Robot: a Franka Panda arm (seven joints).
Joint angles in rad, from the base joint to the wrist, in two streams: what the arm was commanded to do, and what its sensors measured. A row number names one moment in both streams.
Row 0, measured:
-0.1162, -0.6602, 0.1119, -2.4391, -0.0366, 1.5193, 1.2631
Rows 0 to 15, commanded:
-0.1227, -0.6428, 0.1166, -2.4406, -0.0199, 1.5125, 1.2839
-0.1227, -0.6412, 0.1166, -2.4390, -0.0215, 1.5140, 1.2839
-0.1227, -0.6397, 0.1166, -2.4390, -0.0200, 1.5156, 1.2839
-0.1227, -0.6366, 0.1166, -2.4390, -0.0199, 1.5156, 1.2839
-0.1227, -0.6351, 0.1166, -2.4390, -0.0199, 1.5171, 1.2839
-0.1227, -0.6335, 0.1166, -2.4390, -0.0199, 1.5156, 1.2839
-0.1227, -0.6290, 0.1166, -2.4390, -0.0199, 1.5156, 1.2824
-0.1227, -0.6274, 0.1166, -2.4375, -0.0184, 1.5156, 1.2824
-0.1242, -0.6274, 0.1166, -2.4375, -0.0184, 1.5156, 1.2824
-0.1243, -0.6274, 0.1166, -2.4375, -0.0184, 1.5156, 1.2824
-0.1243, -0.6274, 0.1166, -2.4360, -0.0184, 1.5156, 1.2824
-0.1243, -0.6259, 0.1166, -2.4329, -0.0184, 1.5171, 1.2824
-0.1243, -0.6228, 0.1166, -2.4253, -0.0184, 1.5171, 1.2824
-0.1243, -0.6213, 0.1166, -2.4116, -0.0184, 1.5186, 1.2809
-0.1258, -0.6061, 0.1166, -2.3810, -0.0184, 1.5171, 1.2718
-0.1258, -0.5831, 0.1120, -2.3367, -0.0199, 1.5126, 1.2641
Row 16, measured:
-0.1162, -0.6298, 0.1118, -2.4322, -0.0342, 1.5217, 1.2638
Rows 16 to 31, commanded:
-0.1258, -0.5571, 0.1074, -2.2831, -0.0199, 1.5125, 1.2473
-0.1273, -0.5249, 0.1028, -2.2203, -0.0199, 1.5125, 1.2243
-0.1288, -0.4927, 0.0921, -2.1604, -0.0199, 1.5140, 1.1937
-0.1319, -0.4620, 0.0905, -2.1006, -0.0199, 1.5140, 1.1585
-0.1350, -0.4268, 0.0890, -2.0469, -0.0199, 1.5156, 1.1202
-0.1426, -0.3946, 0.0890, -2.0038, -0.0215, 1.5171, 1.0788
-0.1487, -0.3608, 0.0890, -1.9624, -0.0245, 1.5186, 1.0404
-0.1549, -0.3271, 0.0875, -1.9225, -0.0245, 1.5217, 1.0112
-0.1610, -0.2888, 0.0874, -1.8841, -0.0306, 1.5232, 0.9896
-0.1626, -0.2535, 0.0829, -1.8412, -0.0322, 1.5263, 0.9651
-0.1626, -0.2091, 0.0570, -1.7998, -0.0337, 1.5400, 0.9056
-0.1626, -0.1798, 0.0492, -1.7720, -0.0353, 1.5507, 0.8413
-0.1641, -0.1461, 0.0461, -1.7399, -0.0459, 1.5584, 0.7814
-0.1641, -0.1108, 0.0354, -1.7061, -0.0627, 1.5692, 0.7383
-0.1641, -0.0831, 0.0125, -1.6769, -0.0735, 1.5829, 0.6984
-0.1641, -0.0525, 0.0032, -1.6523, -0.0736, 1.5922, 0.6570
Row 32, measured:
-0.1616, -0.1565, 0.0327, -1.7673, -0.0498, 1.5800, 0.7754
